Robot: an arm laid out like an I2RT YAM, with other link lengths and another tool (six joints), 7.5 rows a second.
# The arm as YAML. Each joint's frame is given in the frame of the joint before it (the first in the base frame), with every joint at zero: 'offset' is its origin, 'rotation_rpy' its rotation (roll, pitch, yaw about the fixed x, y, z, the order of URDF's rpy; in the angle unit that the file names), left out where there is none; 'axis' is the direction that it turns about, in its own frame. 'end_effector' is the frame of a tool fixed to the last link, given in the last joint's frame.
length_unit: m
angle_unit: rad
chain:
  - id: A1
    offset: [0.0, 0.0, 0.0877]
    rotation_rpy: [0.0, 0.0, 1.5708]
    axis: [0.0, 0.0, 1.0]
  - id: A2
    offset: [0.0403, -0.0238, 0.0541]
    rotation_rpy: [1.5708, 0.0, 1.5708]
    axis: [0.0, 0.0, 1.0]
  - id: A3
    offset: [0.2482, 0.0, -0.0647]
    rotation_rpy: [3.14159, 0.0, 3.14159]
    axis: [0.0, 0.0, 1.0]
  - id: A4
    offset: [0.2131, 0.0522, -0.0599]
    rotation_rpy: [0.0, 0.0, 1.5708]
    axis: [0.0, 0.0, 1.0]
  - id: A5
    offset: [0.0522, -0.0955, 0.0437]
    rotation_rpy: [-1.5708, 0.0, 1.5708]
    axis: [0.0, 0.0, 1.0]
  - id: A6
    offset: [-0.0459, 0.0, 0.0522]
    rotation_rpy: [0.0, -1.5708, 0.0]
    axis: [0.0, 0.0, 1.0]
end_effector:
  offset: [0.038, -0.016, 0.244]
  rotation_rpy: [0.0, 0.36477, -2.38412]
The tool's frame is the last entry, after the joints.
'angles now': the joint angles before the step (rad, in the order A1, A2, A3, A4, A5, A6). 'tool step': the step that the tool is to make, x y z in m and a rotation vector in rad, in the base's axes. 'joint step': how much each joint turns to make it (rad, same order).
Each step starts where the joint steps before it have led.
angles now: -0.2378 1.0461 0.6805 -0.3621 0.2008 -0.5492
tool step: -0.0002 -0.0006 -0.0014 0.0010 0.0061 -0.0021
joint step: -0.0007 0.0089 0.0047 -0.0021 0.0013 0.0006
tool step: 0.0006 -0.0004 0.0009 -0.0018 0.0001 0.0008
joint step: -0.0002 0.0021 0.0038 -0.0010 0.0004 -0.0020
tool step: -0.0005 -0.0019 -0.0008 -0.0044 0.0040 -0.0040
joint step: -0.0008 0.0057 -0.0001 0.0033 0.0059 -0.0017
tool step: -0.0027 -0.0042 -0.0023 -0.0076 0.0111 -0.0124
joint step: -0.0018 0.0105 0.0004 0.0012 0.0146 -0.0003
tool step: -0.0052 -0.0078 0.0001 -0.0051 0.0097 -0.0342
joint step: -0.0054 0.0124 0.0135 -0.0127 0.0260 0.0147
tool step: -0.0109 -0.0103 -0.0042 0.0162 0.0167 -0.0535
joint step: -0.0285 0.0177 0.0197 -0.0290 0.0101 0.0264
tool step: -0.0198 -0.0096 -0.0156 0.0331 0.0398 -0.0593
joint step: -0.0469 0.0231 0.0027 -0.0333 -0.0059 0.0235
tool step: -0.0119 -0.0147 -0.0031 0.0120 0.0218 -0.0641
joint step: -0.0424 0.0377 0.0341 -0.0260 0.0113 0.0196
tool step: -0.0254 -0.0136 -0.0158 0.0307 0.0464 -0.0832
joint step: -0.0603 0.0412 0.0097 -0.0299 0.0061 0.0253
